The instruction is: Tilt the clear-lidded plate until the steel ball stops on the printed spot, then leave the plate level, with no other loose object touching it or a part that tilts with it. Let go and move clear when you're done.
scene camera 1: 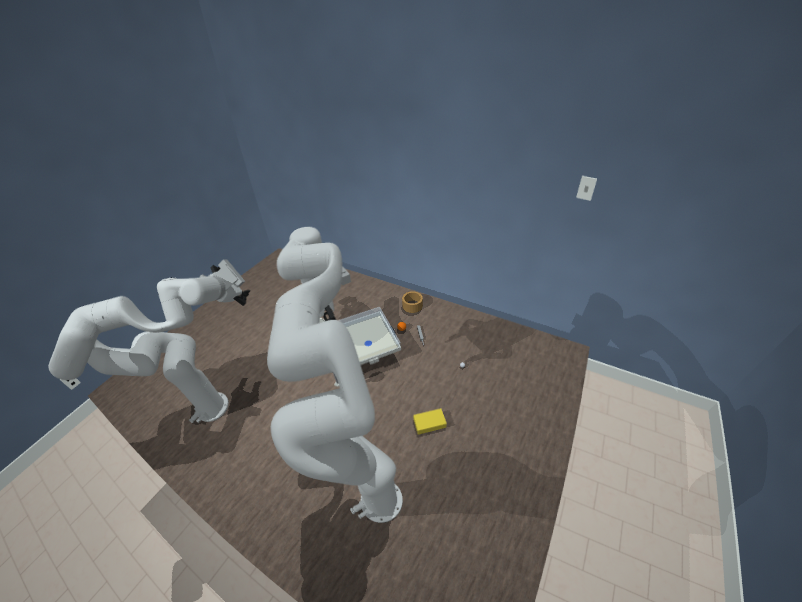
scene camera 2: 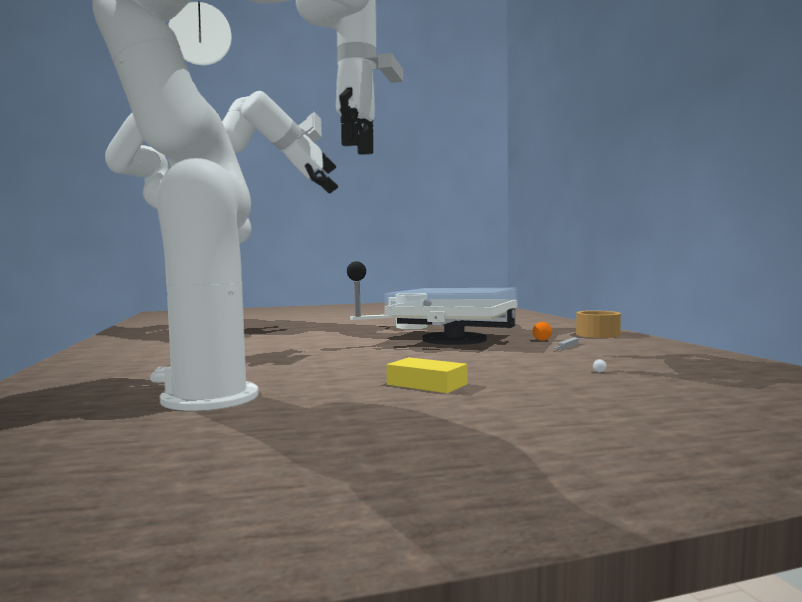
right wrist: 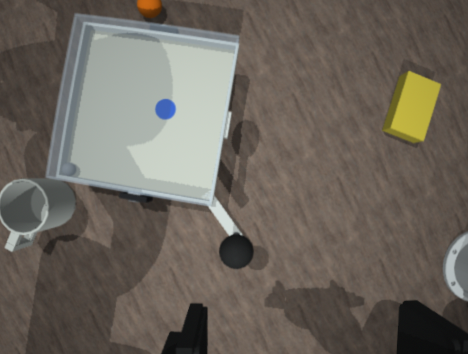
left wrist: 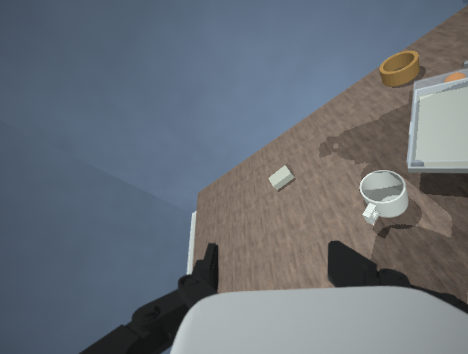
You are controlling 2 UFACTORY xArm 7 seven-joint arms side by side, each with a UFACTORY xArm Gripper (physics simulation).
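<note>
The clear-lidded plate (scene camera 1: pixel 386 317) (scene camera 2: pixel 505 304) (left wrist: pixel 411 125) (right wrist: pixel 218 165) stands on a black pivot; I cannot tell if it is exactly level. The steel ball (left wrist: pixel 416 163) (right wrist: pixel 68 170) rests in the plate's corner nearest the mug, away from the blue printed spot (scene camera 1: pixel 367 343) (right wrist: pixel 165 109). A lever with a black knob (scene camera 2: pixel 356 270) (right wrist: pixel 236 251) sticks out from another corner. My right gripper (scene camera 2: pixel 356 145) (right wrist: pixel 304 335) is open, high above the table near the knob, touching nothing. My left gripper (scene camera 2: pixel 332 178) (left wrist: pixel 273 260) is open and empty, raised well away from the plate.
A white mug (left wrist: pixel 397 202) (right wrist: pixel 60 202) stands close beside the plate; the left wrist view shows a gap. An orange ball (scene camera 1: pixel 401 326) (scene camera 2: pixel 542 331), wooden ring (scene camera 1: pixel 412 307) (scene camera 2: pixel 597 325), screwdriver-like tool (scene camera 1: pixel 420 334), white ball (scene camera 1: pixel 462 364), yellow block (scene camera 1: pixel 430 421) and pale block (left wrist: pixel 281 178) lie around.
</note>
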